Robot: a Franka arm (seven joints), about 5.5 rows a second.
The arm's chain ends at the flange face. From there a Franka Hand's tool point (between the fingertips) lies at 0.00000 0.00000 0.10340 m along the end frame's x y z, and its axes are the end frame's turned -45 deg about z.
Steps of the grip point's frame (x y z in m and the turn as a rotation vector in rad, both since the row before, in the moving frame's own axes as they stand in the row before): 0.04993, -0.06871, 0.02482, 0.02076, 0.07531, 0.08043; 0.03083, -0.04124, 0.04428, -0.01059, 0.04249, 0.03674; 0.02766, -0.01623, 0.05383, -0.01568, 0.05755, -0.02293; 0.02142, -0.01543, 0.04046, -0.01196, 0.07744, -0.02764; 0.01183, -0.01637, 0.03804, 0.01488, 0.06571, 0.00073; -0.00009, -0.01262, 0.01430, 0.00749, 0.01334, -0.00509; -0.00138, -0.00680, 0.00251, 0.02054, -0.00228, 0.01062
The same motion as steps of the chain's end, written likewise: -0.01754, -0.07704, 0.02514, 0.06793, 0.03857, 0.08043; -0.01128, -0.04870, 0.04438, 0.02256, 0.03753, 0.03674; 0.00277, -0.02791, 0.05401, 0.02961, 0.05178, -0.02293; -0.00223, -0.02118, 0.04078, 0.04630, 0.06322, -0.02764; -0.00693, -0.01405, 0.03827, 0.05699, 0.03594, 0.00073; -0.00941, -0.00734, 0.01431, 0.01473, 0.00414, -0.00509; -0.00412, -0.00249, 0.00253, 0.01291, -0.01614, 0.01062
